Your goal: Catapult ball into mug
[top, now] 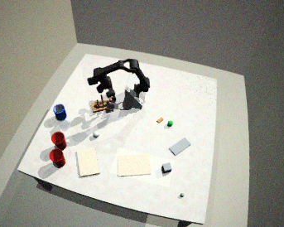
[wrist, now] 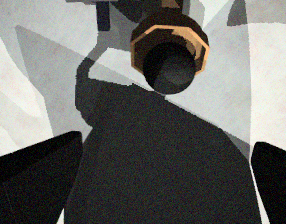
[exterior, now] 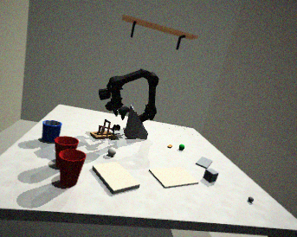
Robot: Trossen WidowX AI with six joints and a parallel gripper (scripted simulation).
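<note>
My gripper tip is now 60 mm above the black ball. Also, from my gripper tip: orange block 360 mm to the left, 120 mm below, 110 mm ahead; pale grey ball 310 mm ahead, 100 mm below, 80 mm to the right; wooden catapult 70 mm below, 60 mm to the right, 40 mm ahead.
</note>
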